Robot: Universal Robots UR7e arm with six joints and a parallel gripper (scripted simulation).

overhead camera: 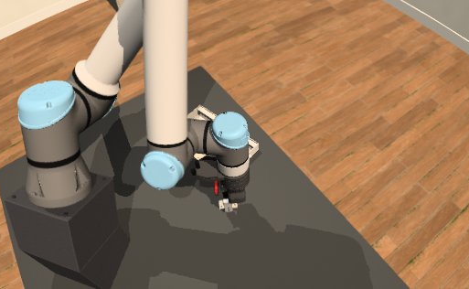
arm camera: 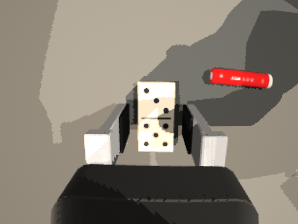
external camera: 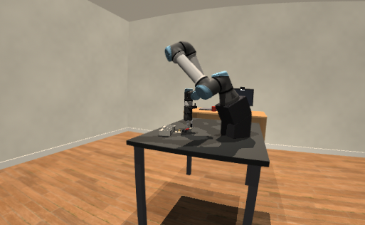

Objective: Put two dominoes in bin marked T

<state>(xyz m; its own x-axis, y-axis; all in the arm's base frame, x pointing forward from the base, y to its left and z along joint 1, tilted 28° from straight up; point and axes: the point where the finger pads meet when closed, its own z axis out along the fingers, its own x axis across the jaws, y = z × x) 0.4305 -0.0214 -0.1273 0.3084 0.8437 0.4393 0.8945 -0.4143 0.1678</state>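
The red cylinder is 10 mm behind my hand, 70 mm to the left of it and 20 mm below it. Also, from my hand: black cylinder (30 mm behind, 150 mm to the left, 20 mm below); yellow nut (30 mm ahead, 140 mm to the left, 20 mm below).
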